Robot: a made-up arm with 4 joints.
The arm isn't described. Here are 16 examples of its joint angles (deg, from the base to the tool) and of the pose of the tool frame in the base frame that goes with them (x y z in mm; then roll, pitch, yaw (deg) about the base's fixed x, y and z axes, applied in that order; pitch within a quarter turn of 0, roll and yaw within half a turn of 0).
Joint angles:
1: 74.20 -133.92 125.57 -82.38
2: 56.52 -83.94 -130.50 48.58
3: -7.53 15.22 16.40 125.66
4: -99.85 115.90 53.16 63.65
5: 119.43 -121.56 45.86 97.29
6: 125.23 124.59 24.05 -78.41
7: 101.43 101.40 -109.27 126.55
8: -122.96 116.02 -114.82 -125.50
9: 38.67 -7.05 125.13 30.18
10: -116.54 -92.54 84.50 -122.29
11: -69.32 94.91 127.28 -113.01
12: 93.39 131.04 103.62 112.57
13: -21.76 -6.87 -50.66 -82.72
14: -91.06 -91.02 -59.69 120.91
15: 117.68 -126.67 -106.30 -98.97
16: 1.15 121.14 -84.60 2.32
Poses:
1: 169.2 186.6 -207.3 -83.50 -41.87 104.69
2: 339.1 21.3 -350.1 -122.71 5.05 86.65
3: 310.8 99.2 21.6 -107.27 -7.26 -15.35
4: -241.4 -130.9 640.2 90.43 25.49 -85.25
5: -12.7 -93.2 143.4 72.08 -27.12 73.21
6: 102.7 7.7 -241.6 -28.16 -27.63 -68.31
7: 187.3 62.7 105.3 22.53 -11.17 -87.71
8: -291.4 -36.6 356.2 136.49 21.60 -75.13
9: 496.0 -44.4 300.3 100.56 38.32 9.00
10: -212.4 62.7 444.8 90.23 2.27 88.86
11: 58.9 19.0 281.6 -50.46 4.59 -91.74
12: 197.0 -152.2 -306.8 -103.44 -40.95 -87.05
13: 179.7 214.7 368.2 29.33 -21.60 7.39
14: 46.9 61.6 621.1 88.34 1.02 89.98
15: -21.5 -31.5 6.7 115.85 -31.93 70.92
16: 238.2 12.3 -94.1 -87.90 -0.59 -121.13
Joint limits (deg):
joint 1: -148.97..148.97
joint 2: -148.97..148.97
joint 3: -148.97..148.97
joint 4: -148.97..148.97
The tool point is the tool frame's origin. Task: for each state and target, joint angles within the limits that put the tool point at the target. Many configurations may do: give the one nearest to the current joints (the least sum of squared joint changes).
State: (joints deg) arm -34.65 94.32 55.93 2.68
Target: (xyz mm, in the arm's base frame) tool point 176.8 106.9 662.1
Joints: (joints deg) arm -31.34 60.16 50.76 -5.88
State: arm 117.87 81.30 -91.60 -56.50
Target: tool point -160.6 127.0 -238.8
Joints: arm 108.82 51.71 -82.36 -63.81
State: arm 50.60 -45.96 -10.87 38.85
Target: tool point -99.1 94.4 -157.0
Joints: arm 60.20 -55.47 -36.78 56.27
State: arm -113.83 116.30 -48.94 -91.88
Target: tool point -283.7 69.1 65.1
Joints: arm -147.93 148.55 -22.35 -131.50
